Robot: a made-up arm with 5 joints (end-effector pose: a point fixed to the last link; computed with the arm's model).
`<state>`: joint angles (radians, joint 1 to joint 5).
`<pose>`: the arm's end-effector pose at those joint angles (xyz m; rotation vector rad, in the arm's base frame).
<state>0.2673 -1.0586 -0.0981 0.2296 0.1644</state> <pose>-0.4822 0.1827 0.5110 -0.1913 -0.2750 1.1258</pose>
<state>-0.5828 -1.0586 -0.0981 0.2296 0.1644</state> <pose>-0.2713 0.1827 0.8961 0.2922 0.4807 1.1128</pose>
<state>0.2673 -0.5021 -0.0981 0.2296 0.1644</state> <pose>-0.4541 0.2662 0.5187 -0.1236 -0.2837 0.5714</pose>
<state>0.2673 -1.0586 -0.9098 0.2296 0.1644</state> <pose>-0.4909 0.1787 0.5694 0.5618 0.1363 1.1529</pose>
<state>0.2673 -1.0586 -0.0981 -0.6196 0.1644</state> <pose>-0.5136 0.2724 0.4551 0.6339 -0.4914 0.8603</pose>
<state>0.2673 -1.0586 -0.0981 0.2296 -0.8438</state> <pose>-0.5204 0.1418 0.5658 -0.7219 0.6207 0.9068</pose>
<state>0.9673 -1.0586 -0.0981 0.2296 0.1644</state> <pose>-0.3834 0.1827 0.1595 -0.5860 -0.8944 1.0275</pose>
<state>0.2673 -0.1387 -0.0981 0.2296 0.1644</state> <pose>-0.4141 0.3070 0.5296 -0.0780 -0.2813 0.2097</pose>
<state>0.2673 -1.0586 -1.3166 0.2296 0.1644</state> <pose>-0.4795 0.1686 0.5956 0.9365 0.3487 1.1156</pose>
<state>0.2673 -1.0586 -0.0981 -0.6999 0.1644</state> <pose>-0.5166 0.2827 0.4544 0.7103 -0.5093 0.8287</pose>
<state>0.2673 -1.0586 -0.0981 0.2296 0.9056</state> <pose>-0.4574 0.2358 0.5141 0.2385 -0.9306 1.1625</pose>
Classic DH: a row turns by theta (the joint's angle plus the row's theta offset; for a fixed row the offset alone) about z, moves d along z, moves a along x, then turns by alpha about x. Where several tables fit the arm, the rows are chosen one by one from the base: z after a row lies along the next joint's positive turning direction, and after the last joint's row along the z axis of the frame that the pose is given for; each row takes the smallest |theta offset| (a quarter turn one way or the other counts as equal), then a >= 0, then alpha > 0; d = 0 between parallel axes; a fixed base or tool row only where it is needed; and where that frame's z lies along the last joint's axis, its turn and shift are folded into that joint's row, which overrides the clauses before.
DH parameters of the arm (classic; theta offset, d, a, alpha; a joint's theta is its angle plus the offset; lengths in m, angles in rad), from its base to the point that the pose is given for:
base (fixed): 0 0.4706 0.0487 1.5708
joint 1: 0 -0.1735 -0.3406 1.5708
joint 2: -1.5708 -0.1991 0.0724 1.5708
joint 3: 1.1661 -0.1488 0.0084 0.8336
joint 4: 0.5673 0.255 0.0408 -2.3194
joint 5: -1.1616 0.0878 0.0346 1.5708
tool (fixed): 3.1416 -0.0733 0 0

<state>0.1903 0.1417 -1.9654 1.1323 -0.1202</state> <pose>-0.3965 0.1459 0.5844 0.9632 0.0190 0.8797</pose>
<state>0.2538 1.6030 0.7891 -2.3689 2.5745</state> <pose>-0.1611 0.1417 0.5354 1.0381 1.1549 -0.0160</pose>
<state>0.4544 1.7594 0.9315 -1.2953 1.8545</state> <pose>-0.1890 0.0864 0.4871 2.1468 2.0335 0.9110</pose>
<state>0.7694 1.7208 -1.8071 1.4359 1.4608</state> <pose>-0.3597 0.1471 0.4138 0.4913 -2.3613 -1.0748</pose>
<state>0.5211 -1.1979 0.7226 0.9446 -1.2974</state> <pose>-0.5903 0.1952 0.3979 -1.7688 0.3926 -0.6637</pose>
